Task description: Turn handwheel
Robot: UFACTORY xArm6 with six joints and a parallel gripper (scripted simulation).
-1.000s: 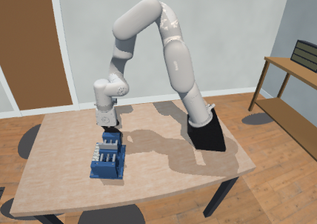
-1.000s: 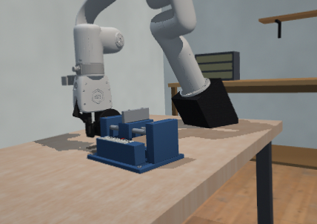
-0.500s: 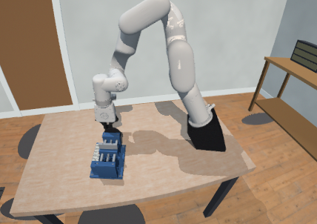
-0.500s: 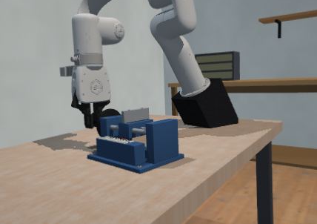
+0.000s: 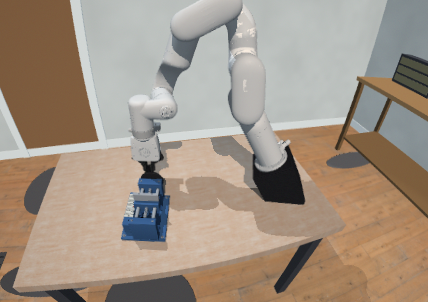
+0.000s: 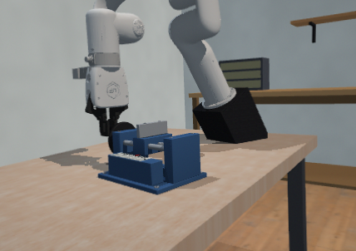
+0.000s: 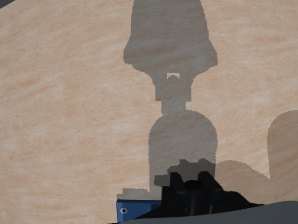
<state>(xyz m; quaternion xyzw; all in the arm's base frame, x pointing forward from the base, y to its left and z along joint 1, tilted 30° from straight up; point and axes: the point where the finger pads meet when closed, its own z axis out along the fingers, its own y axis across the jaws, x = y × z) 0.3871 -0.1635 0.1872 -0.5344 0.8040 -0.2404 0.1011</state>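
My gripper is now 20 mm to the right of the black handwheel, 10 mm short of it and 10 mm above it. From my hand the other things lie so: grey stop block 140 mm to the left, 70 mm ahead, 10 mm below.
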